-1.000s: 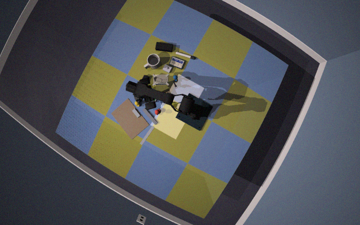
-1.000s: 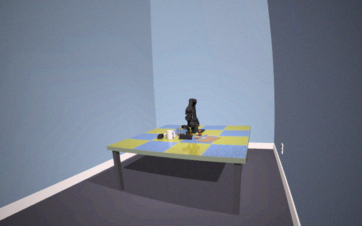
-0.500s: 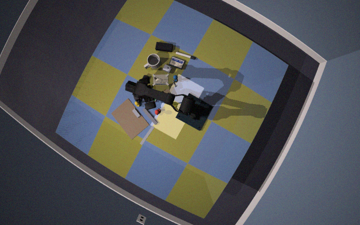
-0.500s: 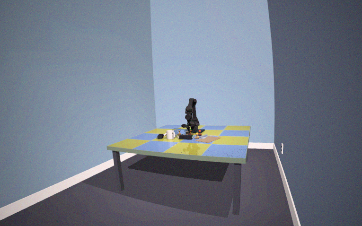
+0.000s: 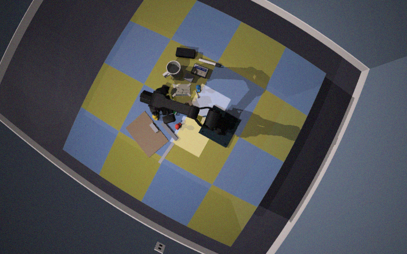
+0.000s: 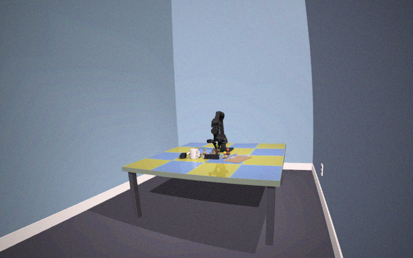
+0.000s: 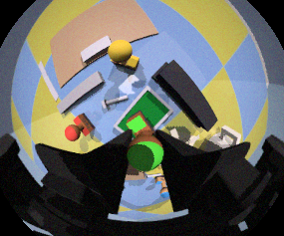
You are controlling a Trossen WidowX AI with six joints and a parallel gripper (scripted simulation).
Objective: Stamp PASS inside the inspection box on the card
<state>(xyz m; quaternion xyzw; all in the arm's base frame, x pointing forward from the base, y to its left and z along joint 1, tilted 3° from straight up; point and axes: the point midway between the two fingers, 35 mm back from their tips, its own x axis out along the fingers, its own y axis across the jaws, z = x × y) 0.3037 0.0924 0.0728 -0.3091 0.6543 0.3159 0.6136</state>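
Now: gripper tip 12 cm to the left of the cream card, 8 cm above it and 1 cm short of it. From my gripper tip the other things lie so: green ink pad: 7 cm below; long black box: 8 cm ahead, 6 cm below, 2 cm to the right; green-knobbed stamp: right at my gripper tip.
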